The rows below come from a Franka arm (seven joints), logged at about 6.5 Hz.
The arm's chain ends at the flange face. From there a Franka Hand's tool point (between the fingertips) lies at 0.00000 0.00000 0.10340 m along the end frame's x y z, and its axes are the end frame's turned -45 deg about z.
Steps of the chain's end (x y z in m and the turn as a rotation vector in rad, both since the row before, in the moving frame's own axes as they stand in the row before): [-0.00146, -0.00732, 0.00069, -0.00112, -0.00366, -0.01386]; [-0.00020, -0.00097, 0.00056, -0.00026, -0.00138, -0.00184]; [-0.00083, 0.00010, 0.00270, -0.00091, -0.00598, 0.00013]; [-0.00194, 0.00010, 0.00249, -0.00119, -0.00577, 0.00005]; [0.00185, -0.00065, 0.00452, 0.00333, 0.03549, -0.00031]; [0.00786, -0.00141, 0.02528, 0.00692, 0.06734, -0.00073]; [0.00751, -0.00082, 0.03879, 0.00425, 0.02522, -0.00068]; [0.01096, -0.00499, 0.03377, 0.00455, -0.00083, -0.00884]
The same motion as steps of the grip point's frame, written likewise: [0.00379, -0.00639, 0.00069, 0.00180, -0.00338, -0.01386]; [0.00042, -0.00091, 0.00056, 0.00079, -0.00116, -0.00184]; [-0.00116, -0.00089, 0.00270, 0.00359, -0.00487, 0.00013]; [-0.00195, -0.00164, 0.00249, 0.00324, -0.00492, 0.00005]; [0.00461, 0.00320, 0.00445, -0.02274, 0.02745, -0.00031]; [0.01198, 0.00897, 0.02504, -0.04272, 0.05251, -0.00073]; [0.00805, 0.00626, 0.03876, -0.01483, 0.02084, -0.00068]; [0.01155, 0.00383, 0.03377, 0.00380, 0.00263, -0.00884]
